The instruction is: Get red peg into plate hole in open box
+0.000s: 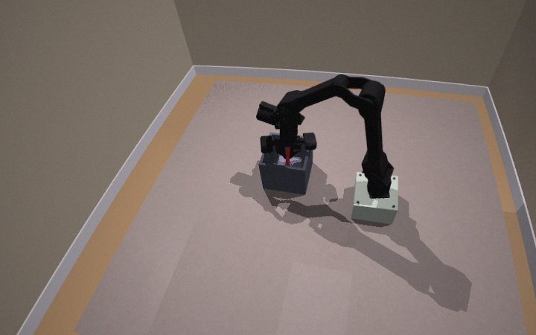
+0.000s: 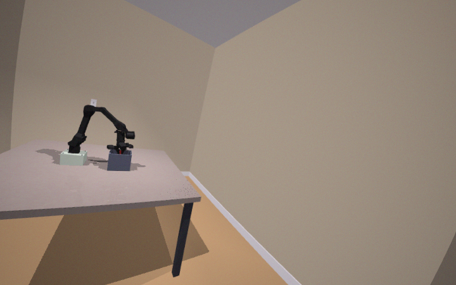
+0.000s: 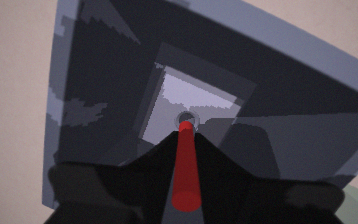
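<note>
The red peg is 10 mm above my gripper tip. Also, from my gripper tip: pale plate: 50 mm below.
</note>
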